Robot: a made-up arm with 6 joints. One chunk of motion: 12 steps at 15 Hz.
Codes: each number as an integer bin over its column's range. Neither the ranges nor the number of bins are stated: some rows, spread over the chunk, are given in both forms.
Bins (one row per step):
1: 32 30 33 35 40 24
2: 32 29 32 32 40 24
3: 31 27 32 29 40 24
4: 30 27 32 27 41 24
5: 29 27 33 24 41 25
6: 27 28 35 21 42 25
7: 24 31 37 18 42 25
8: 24 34 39 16 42 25
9: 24 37 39 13 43 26
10: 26 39 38 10 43 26
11: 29 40 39 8 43 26
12: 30 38 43 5 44 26
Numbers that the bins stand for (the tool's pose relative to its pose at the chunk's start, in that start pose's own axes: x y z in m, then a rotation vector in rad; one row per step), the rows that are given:
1: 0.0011 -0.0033 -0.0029 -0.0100 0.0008 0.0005
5: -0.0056 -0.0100 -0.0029 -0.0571 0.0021 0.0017
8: -0.0167 0.0056 0.0057 -0.0914 0.0033 0.0017
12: -0.0033 0.0144 0.0114 -0.1386 0.0059 0.0030
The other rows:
2: 0.0011 -0.0056 -0.0043 -0.0229 0.0008 0.0005
3: -0.0011 -0.0100 -0.0043 -0.0357 0.0008 0.0005
4: -0.0033 -0.0100 -0.0043 -0.0443 0.0021 0.0005
6: -0.0100 -0.0078 0.0000 -0.0700 0.0033 0.0017
7: -0.0167 -0.0011 0.0029 -0.0829 0.0033 0.0017
9: -0.0167 0.0122 0.0057 -0.1043 0.0046 0.0030
10: -0.0122 0.0167 0.0043 -0.1171 0.0046 0.0030
11: -0.0056 0.0189 0.0057 -0.1257 0.0046 0.0030

